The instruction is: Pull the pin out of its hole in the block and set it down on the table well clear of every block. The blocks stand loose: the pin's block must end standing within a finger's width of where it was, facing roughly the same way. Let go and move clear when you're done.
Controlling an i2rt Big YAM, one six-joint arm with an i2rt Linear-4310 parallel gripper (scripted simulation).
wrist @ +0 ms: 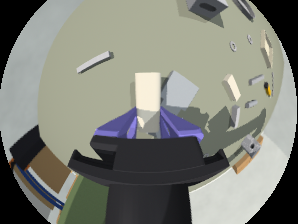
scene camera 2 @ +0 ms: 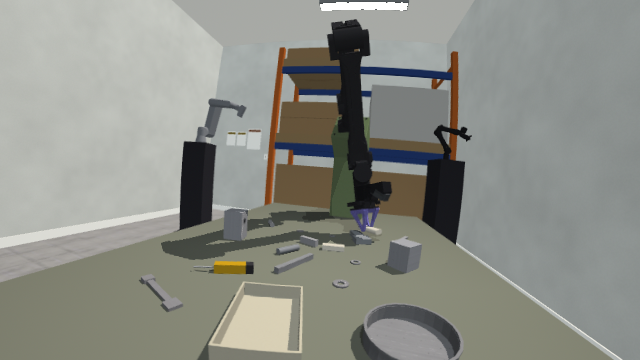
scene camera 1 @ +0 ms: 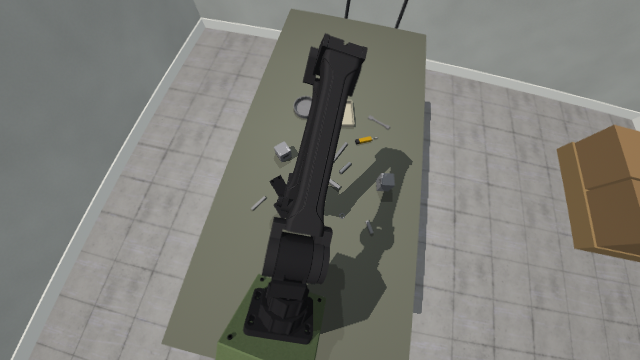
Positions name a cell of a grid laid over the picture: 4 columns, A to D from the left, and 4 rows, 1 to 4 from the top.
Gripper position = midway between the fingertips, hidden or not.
I see my gripper (wrist: B2), a grey block (scene camera 2: C3) and a grey block (scene camera 2: B3).
